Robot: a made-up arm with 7 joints.
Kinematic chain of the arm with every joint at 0, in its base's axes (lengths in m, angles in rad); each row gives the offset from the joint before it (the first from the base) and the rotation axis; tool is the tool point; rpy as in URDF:
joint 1: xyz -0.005 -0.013 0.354 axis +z
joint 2: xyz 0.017 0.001 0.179 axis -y
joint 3: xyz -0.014 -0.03 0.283 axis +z
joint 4: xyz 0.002 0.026 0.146 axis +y
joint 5: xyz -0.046 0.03 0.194 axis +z
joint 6: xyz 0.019 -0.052 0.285 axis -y
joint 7: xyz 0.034 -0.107 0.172 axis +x
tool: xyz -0.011 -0.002 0.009 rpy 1.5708 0 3.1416
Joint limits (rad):
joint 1: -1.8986..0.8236
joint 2: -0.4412..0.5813
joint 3: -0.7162..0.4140
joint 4: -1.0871..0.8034
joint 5: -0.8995..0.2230
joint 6: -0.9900..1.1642
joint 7: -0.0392..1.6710
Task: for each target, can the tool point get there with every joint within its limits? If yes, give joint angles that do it. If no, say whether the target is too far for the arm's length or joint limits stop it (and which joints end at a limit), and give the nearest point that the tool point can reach.
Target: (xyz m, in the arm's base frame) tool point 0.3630 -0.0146 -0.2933
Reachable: no: joint limits stop it (at a limit: joint 1, joint 2, joint 4, joint 5, joint 6) | nearest point 0.5217 0.5271 0.6293 | short by 1.082 m
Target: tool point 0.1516 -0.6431 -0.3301
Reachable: no: joint limits stop it (at a limit: joint 1, joint 2, joint 3, joint 4, joint 6) | nearest point -0.3109 -0.7292 0.5985 | short by 1.041 m
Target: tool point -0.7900 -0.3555 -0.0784
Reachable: no: joint limits stop it (at a limit: joint 2, joint 4, joint 5, joint 6) | nearest point -0.7147 -0.3226 0.5689 | short by 0.652 m
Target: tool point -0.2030 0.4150 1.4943
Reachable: yes | joints -1.4427 0.2631 -0.0683 -0.2795 -0.2516 -0.2604 0.4307
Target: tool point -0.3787 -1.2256 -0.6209
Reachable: no: too far | nearest point -0.3531 -0.7214 0.5891 | short by 1.311 m
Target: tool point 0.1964 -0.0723 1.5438
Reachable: yes | joints 0.3479 -0.1100 0.2980 -0.1696 0.0291 -0.8257 1.1109
